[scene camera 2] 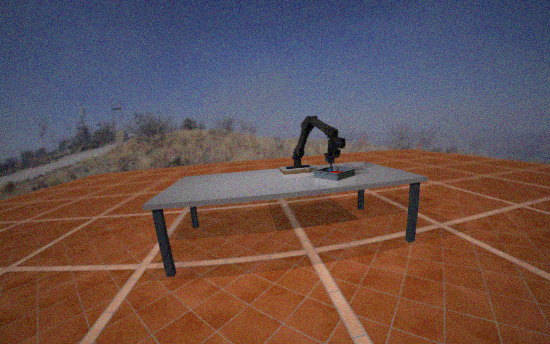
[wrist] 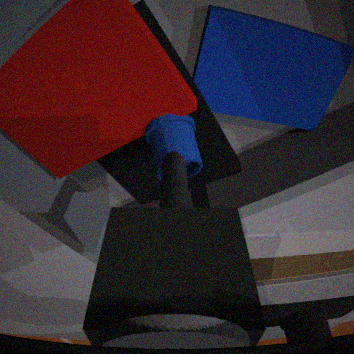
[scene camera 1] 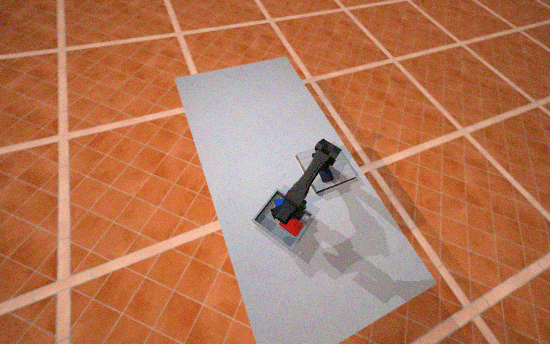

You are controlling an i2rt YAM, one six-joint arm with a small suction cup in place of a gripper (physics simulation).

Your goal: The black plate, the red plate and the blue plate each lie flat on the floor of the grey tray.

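Places are measured from the arm's base along level axes (x down, y ahead, z right), in centimetres.
Pixels of known places: hand at its tool point: [wrist: 174,133]; arm's base at its link origin: [scene camera 2: 297,167] [wrist: 300,309].
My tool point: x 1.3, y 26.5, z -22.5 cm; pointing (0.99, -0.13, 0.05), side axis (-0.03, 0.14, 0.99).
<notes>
Ahead of a thing's pixels: the offset from my tool point to its middle. "spot": to the spot under its first point. Level surfaces: height alone.
The grey tray {dy +5.3, dx -0.6, dz -1.9 cm} [scene camera 1: 261,212] [scene camera 2: 324,175] stands on the table and holds all three plates. The red plate {dy +1.9, dx -0.2, dz -5.8 cm} [scene camera 1: 291,226] [scene camera 2: 335,171] [wrist: 88,81] looms large in the wrist view, raised above the tray floor and overlapping the black plate {spot: dy -0.9, dx -0.2, dz +3.0 cm} [wrist: 218,151]. The blue plate {dy +4.2, dx +1.0, dz +5.0 cm} [scene camera 1: 279,202] [wrist: 267,67] lies flat on the tray floor, apart from the other two. My suction cup [wrist: 172,137] [scene camera 2: 329,160] points down over the tray, its tip against the red plate near one corner. In scene camera 1 the wrist hides the cup and the black plate.
The arm's base stands on a tan board [scene camera 1: 305,160] [scene camera 2: 294,169] [wrist: 298,267] just behind the tray. Both sit near the right side of a long grey table {dx +1.9 cm} [scene camera 1: 239,119] [scene camera 2: 239,188] over a tiled floor.
</notes>
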